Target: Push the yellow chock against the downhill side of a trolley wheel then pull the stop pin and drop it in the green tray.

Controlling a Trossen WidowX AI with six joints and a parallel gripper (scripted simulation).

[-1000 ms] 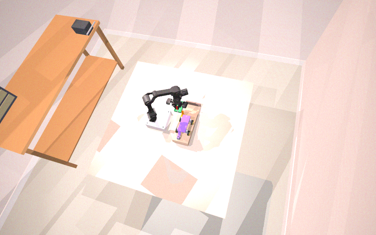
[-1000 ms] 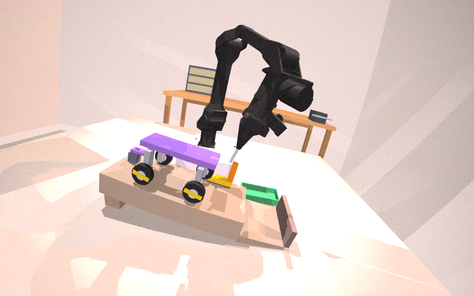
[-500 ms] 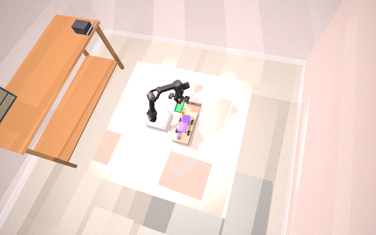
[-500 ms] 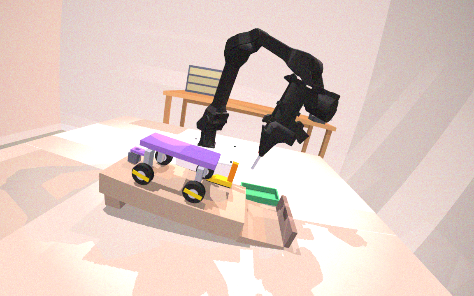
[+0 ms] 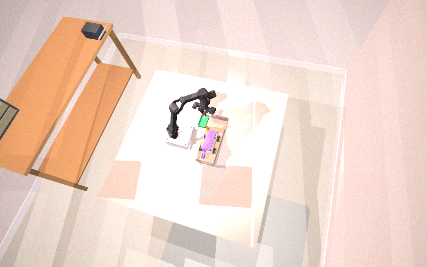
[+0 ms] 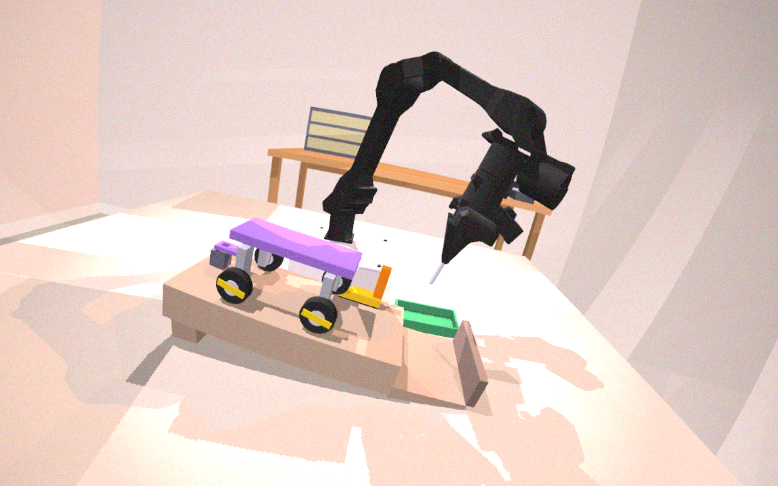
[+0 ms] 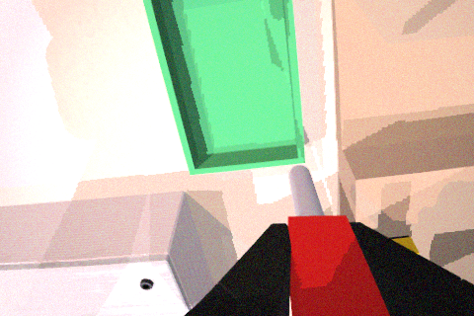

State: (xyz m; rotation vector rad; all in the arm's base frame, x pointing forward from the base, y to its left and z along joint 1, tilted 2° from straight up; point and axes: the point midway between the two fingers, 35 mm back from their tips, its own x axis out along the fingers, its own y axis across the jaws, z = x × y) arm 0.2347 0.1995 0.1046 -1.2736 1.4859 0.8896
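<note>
My gripper tip is now right at the red-headed stop pin. Round my gripper tip: yellow chock: 12 cm to the right, 5 cm below, 4 cm ahead; then green tray: 14 cm below, 3 cm behind; then brown end wall: 11 cm below, 11 cm ahead, 5 cm to the left.
</note>
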